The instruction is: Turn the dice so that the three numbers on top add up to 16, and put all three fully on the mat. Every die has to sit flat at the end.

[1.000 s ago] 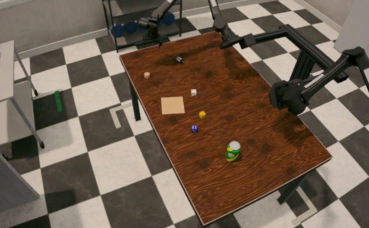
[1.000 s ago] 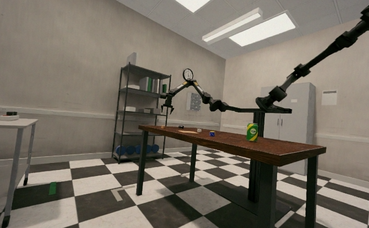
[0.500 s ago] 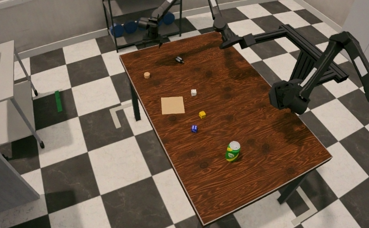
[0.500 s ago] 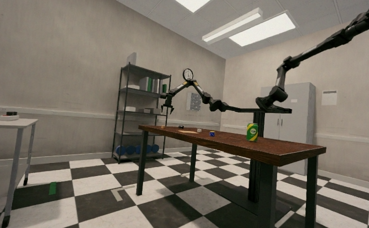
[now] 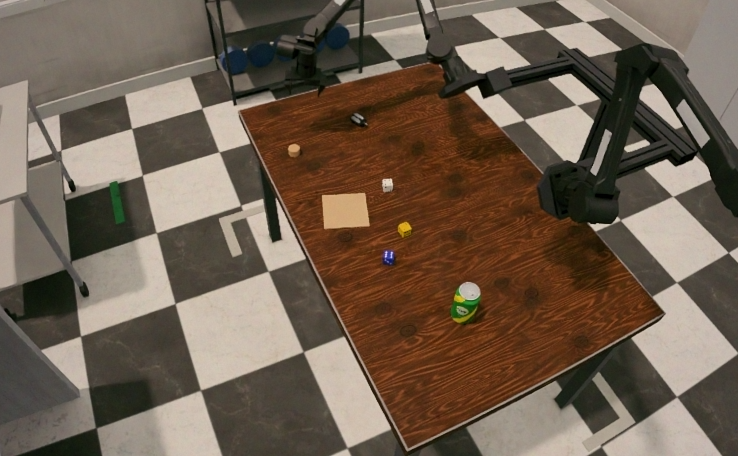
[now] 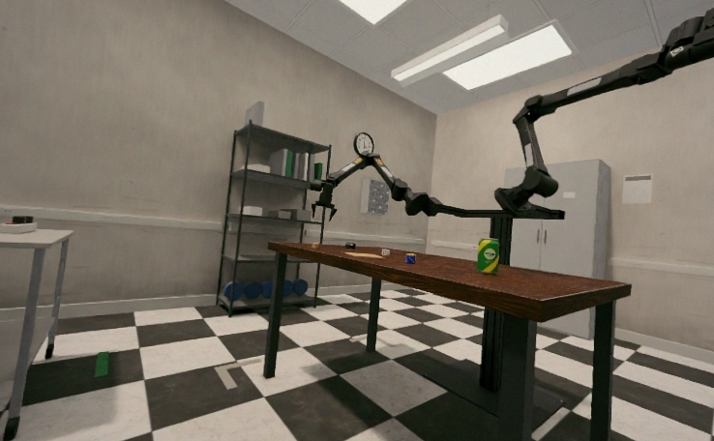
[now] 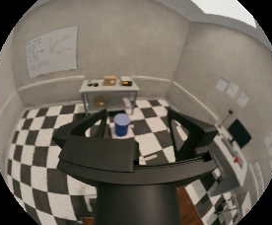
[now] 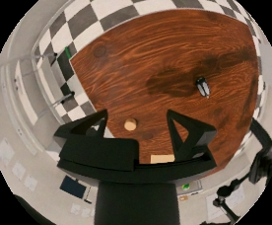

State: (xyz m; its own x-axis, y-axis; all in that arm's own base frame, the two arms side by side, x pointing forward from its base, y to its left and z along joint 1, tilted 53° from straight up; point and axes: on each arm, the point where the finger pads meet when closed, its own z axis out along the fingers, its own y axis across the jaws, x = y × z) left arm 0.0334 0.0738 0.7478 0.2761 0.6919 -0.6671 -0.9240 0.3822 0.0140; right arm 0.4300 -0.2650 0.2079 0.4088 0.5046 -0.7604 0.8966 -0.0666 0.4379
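Now: right hand 670 mm to the right of the blue die, 150 mm above it and 10 mm short of it. Round my right hand: yellow die 590 mm to the left, 150 mm below, 90 mm behind; then tan mat 430 mm to the left, 160 mm below, 40 mm ahead; then white die 400 mm to the left, 150 mm below, 130 mm behind.
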